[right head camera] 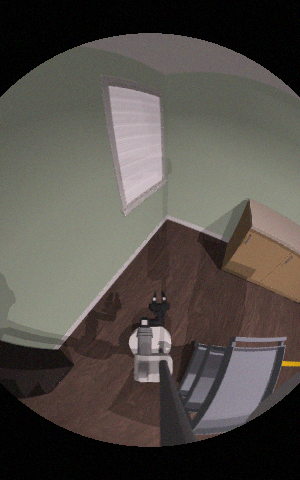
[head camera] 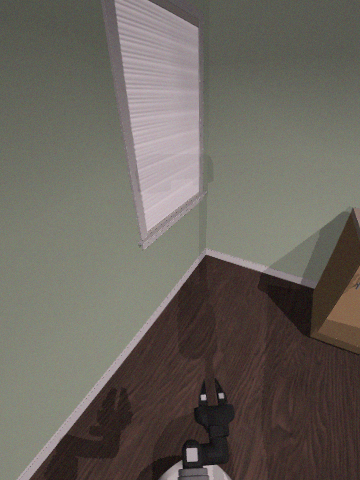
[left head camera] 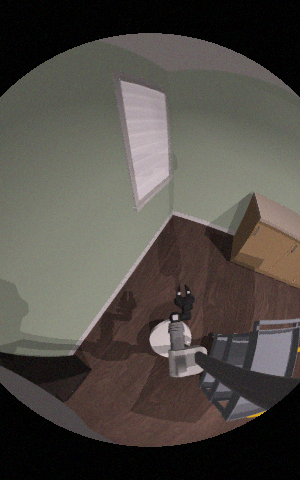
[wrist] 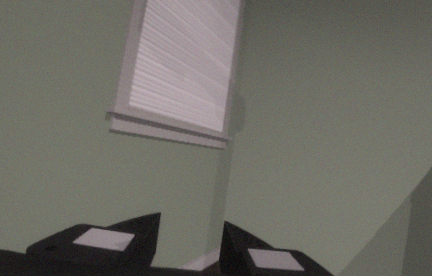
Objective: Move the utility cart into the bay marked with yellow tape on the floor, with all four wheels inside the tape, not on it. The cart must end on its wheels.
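Places are measured from the robot's base along level axes (x left, y back, z up), in centimetres.
Pixels of known places: gripper, fingertip midpoint: [right head camera: 158, 290] [head camera: 209, 379] [left head camera: 181, 284] [wrist: 190, 236].
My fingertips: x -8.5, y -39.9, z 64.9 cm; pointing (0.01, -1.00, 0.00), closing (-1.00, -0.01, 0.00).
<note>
Behind a point stands the place of what it marks.
The grey utility cart [left head camera: 270, 350] {y 25.8, x -60.5, z 76.7 cm} [right head camera: 245, 382] {y 35.5, x -58.7, z 76.7 cm} appears upright close beside the robot's base on the right, partly behind the dark mast in both side head views; its wheels are hidden. Short pieces of the yellow tape [left head camera: 255, 414] [right head camera: 291, 364] show on the floor beyond the cart, at the right edge of those views; most of the bay is out of view. My gripper [head camera: 210, 387] [left head camera: 183, 288] {y -39.9, x -8.5, z 64.9 cm} [right head camera: 159, 295] {y -39.9, x -8.5, z 64.9 cm} [wrist: 190, 236] {y -39.9, x -8.5, z 64.9 cm} is open and empty. It reaches forward from the base towards the room corner, apart from the cart.
A green wall with a window [head camera: 165, 125] {y -146.0, x 4.9, z 141.8 cm} [left head camera: 147, 140] {y -144.7, x 5.8, z 138.6 cm} [right head camera: 137, 145] {y -144.6, x 5.8, z 137.5 cm} runs along the left and meets another wall ahead. A wooden cabinet [head camera: 345, 310] {y -78.1, x -103.0, z 42.9 cm} [left head camera: 270, 250] {y -62.0, x -129.1, z 51.7 cm} [right head camera: 260, 255] {y -66.0, x -122.6, z 56.6 cm} stands at the right. A dark shelf unit [left head camera: 50, 372] [right head camera: 35, 370] is at the lower left.
</note>
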